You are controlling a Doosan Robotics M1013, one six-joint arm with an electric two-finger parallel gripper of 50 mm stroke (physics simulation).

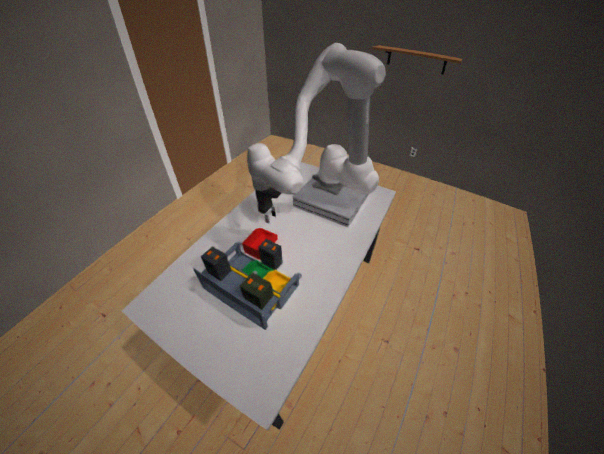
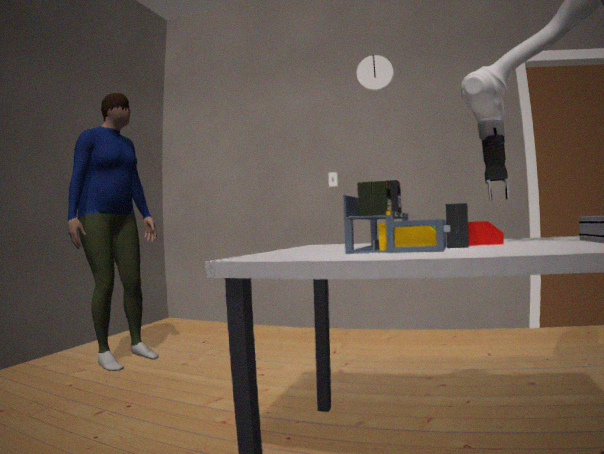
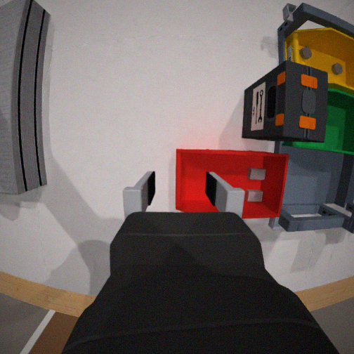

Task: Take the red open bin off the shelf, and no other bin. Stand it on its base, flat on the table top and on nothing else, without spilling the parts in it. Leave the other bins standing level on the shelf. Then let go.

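Pixels of known places: gripper, fingertip midpoint: (image 1: 271, 219) (image 2: 499, 199); arm's base at its link origin: (image 1: 330, 184).
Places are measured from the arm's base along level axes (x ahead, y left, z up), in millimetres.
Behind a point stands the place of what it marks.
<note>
The red bin (image 1: 254, 245) {x 630, y -151, z -70 mm} (image 2: 484, 233) {x 587, y -69, z -36 mm} (image 3: 235, 182) stands upright on its base on the table top, close in front of the shelf (image 1: 225, 295) {x 988, y -16, z 41 mm} (image 2: 348, 230) {x 982, y 178, z -8 mm} (image 3: 310, 172). Whether its far end touches the shelf is unclear. Two grey parts (image 3: 256, 174) (image 3: 254, 195) lie inside it. My gripper (image 1: 270, 216) {x 530, y -94, z 72 mm} (image 2: 498, 198) {x 530, y -94, z 72 mm} (image 3: 180, 182) is open and empty, well above the bin's near end and apart from it. The green bin (image 1: 252, 269) {x 771, y -54, z -55 mm} (image 3: 340, 120) and the yellow bin (image 1: 280, 281) {x 756, y 102, z -63 mm} (image 2: 415, 236) {x 800, y 156, z -31 mm} (image 3: 325, 55) sit level in the shelf.
A dark toolbox (image 1: 270, 254) {x 712, y 26, z 49 mm} (image 2: 457, 225) {x 680, y 45, z -6 mm} (image 3: 293, 100) stands on the table beside the red bin, in front of the green one. Two more boxes (image 1: 216, 263) {x 928, y -87, z 147 mm} (image 1: 256, 291) {x 939, y 125, z 125 mm} stand on top of the shelf. The robot's grey base (image 1: 325, 205) {x 215, y 71, z 5 mm} (image 3: 25, 100) is opposite the shelf.
</note>
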